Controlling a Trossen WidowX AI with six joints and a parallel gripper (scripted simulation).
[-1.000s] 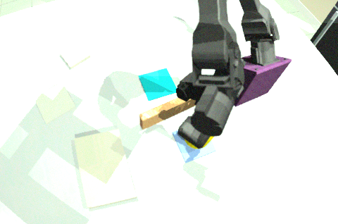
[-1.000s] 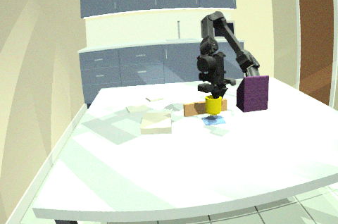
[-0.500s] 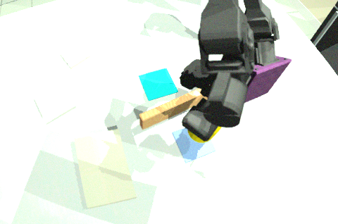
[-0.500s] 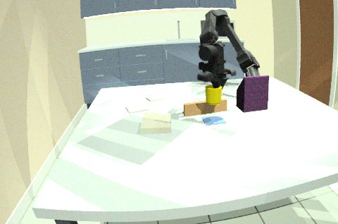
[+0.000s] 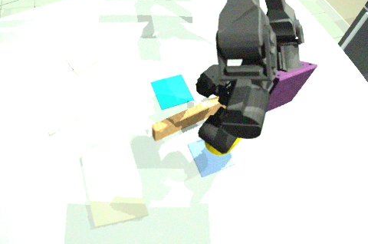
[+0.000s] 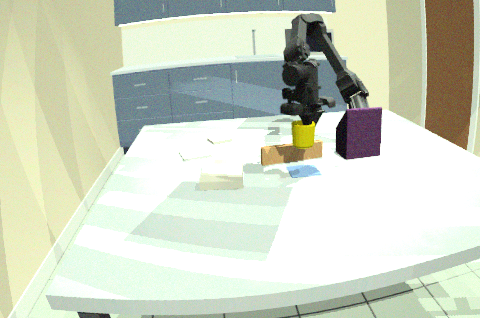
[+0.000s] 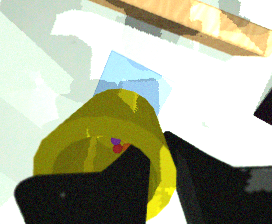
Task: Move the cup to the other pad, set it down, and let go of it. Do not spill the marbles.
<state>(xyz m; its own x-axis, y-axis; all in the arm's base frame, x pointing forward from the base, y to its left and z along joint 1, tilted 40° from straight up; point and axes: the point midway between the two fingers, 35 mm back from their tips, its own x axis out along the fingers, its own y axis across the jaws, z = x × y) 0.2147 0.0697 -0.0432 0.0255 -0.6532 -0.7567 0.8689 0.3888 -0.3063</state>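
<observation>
My gripper tip is now 190 mm to the left of the cyan pad, 120 mm above it and 40 mm short of it. From my gripper tip the other things lie so: wooden bar (100 mm below, 90 mm to the right, 30 mm ahead); then light blue pad (120 mm below, 20 mm ahead, 10 mm to the left); then cup (20 mm ahead, 10 mm to the left).
</observation>
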